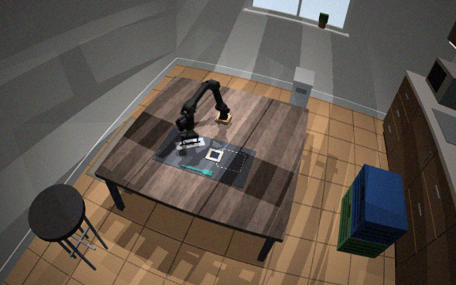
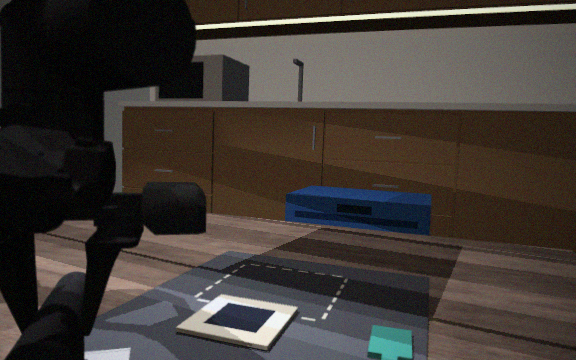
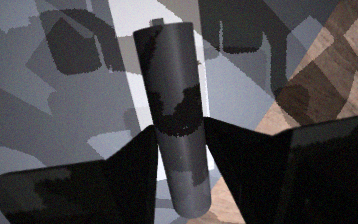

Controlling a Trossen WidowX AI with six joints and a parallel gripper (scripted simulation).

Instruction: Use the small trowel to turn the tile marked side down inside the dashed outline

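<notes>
Now: the trowel 1 cm behind my gripper tip, 2 cm to the left of it and 3 cm below it. The rest, counted from my gripper tip: tile: 6 cm ahead, 19 cm to the left, 6 cm below; grey mat: 8 cm ahead, 13 cm to the left, 8 cm below; teal tool: 22 cm ahead, 13 cm to the left, 6 cm below.
</notes>
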